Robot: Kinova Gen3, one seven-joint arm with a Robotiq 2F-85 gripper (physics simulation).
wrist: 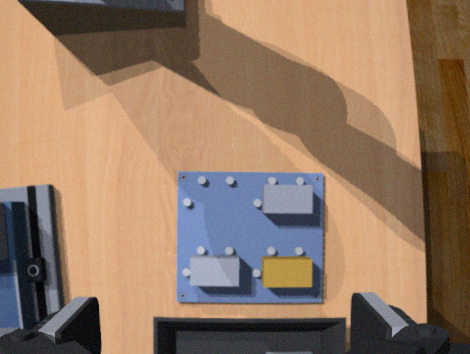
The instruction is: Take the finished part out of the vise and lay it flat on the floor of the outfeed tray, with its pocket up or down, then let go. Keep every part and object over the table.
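Frame: origin at the arm's base, x up, y back, z right, level; metres.
Seen in the pictures: gripper, fingertip midpoint: [225, 324].
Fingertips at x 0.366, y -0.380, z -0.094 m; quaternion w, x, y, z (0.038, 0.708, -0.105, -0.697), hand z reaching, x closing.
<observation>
Pixels of each thing's top centre, then the offset from my fingertips to it. "pt": a spot on its surface instead. Level surfaces: height alone.
- grey device, surface spot: [18, 230] pt dx -0.421, dy +0.062, dz +0.257 m
- dark tray, surface spot: [250, 322] pt dx -0.424, dy -0.110, dz -0.005 m
- blue plate, middle of its top: [250, 237] dx -0.458, dy -0.010, dz -0.028 m
- yellow block, middle of its top: [288, 273] dx -0.423, dy -0.061, dz -0.063 m
- wooden table, its level: dx -0.467 m
Part of a blue and grey device [18, 230], which looks like the vise, shows at the left edge of the wrist view; whether a part sits in its jaws is cut off by the frame. A dark tray [250, 322] shows in part at the bottom centre, with a sliver of something light inside at the frame edge; I cannot tell if it is the outfeed tray. My gripper [225, 324] is wide open, its fingers at the lower left and lower right, with nothing between them. It hangs above the table, the tray's far rim showing between the fingers.
A blue plate [250, 230] with pegs holds two grey blocks [288, 199] [215, 271] and a yellow block [287, 272], just beyond the tray. A dark raised structure [125, 20] stands at the top left. The wooden table [115, 150] ends at the right, with floor beyond.
</observation>
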